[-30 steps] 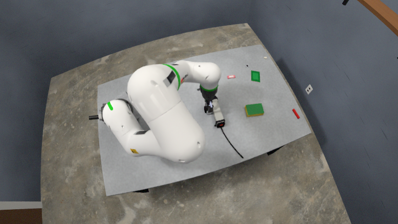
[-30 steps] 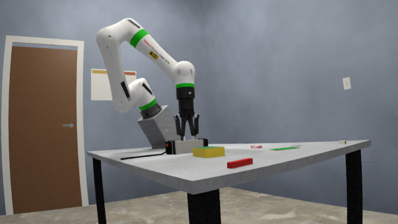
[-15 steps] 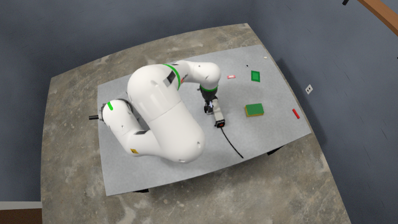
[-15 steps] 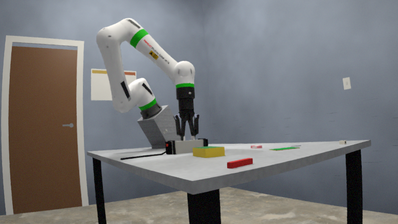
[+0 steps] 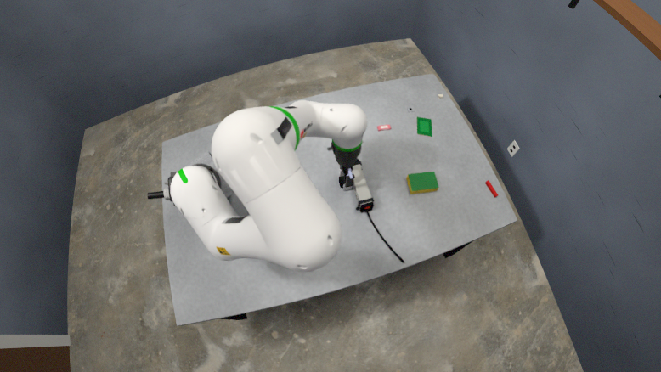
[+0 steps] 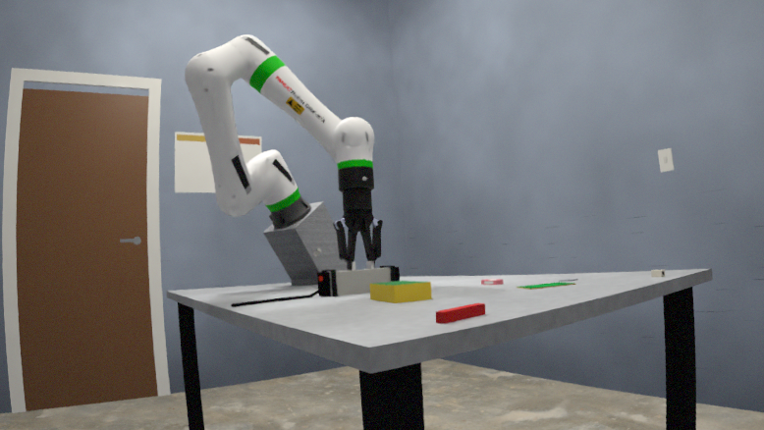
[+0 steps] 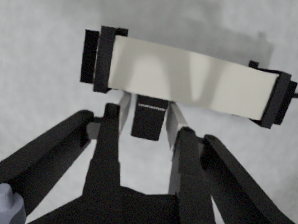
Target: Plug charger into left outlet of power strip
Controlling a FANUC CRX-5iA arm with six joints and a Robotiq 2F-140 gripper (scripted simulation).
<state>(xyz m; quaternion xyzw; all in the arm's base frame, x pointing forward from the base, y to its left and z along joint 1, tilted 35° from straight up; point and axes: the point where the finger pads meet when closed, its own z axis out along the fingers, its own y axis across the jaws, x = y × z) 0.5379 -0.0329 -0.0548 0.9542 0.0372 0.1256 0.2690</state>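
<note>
Now: hand 10 mm short of the black charger and 10 mm above it. Round my hand: flat green tile: 430 mm ahead, 190 mm to the left, 40 mm below; green-and-yellow block: 300 mm ahead, 80 mm to the right, 30 mm below; pink piece: 240 mm ahead, 220 mm to the left, 40 mm below.
</note>
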